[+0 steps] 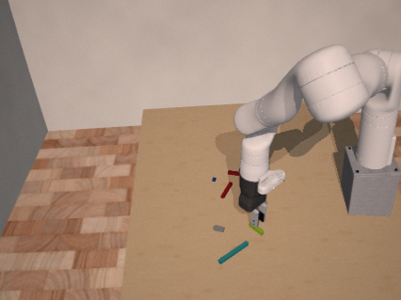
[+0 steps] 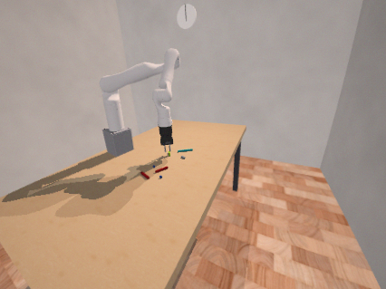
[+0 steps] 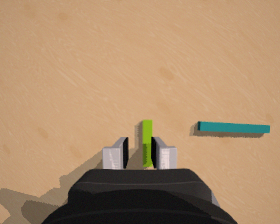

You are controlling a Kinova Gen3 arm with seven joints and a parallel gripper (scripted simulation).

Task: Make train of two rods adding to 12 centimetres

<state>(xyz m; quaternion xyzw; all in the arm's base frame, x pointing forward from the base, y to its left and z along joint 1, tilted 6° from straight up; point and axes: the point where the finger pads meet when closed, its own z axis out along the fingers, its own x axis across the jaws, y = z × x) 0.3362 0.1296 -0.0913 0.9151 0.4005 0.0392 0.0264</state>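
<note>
Now: hand 10 mm to the right of the lime rod and 40 mm above it. From my hand the other things lie so: turquoise rod 70 mm ahead, 90 mm to the left, 40 mm below; grey rod 110 mm ahead, 10 mm to the left, 40 mm below; blue rod 140 mm ahead, 200 mm to the right, 40 mm below.
</note>
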